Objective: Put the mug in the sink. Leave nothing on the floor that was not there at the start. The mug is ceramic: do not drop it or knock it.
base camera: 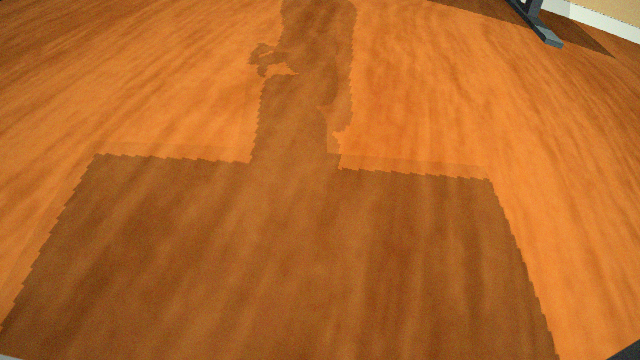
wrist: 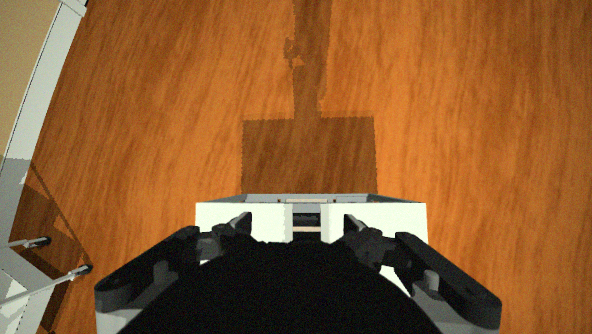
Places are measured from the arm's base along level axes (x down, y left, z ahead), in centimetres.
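Where they show: gripper, between the fingertips: (wrist: 297, 223).
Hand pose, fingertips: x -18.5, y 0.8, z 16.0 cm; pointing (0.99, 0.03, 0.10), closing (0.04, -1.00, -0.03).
After its pixels a point has its place.
My gripper (wrist: 297, 223) {x -18.5, y 0.8, z 16.0 cm} is open and empty in the wrist view, its two dark fingertips standing wide apart above the white top of my own base. The mug does not show in either view. The sink does not show in either view.
A dark metal leg with a foot (base camera: 547, 37) stands on the wood floor (base camera: 425, 100) {x 39.6, y -25.3, z 71.1 cm} (wrist: 475, 125) {x 39.7, y -77.1, z 44.3 cm} at the upper right of the base camera view, near a white baseboard. In the wrist view, a wall with a white baseboard (wrist: 42, 85) {x 35.0, y 145.9, z 73.6 cm} runs along the left, with thin grey bars (wrist: 55, 280) {x 26.3, y 106.9, z -22.0 cm} below it.
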